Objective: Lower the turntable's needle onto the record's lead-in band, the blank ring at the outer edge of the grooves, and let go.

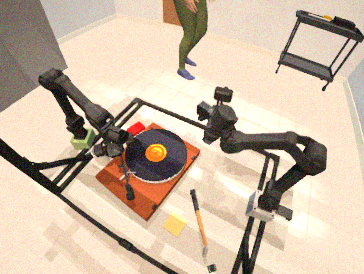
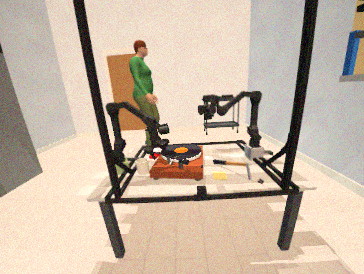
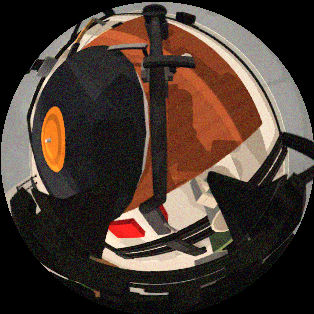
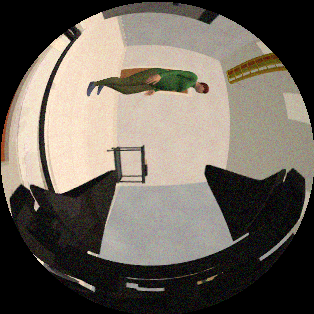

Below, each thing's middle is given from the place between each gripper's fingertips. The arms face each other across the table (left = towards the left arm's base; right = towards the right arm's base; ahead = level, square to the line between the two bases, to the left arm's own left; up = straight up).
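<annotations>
My right gripper is 33 cm past the tonearm [image 3: 152,210], 31 cm to the right of it and 27 cm above it. The tonearm itself is 7 cm behind my left hand, 7 cm to the right of it and 2 cm above it. Going by its middle, the tonearm is nearer to my left hand than to my right gripper.
</annotations>
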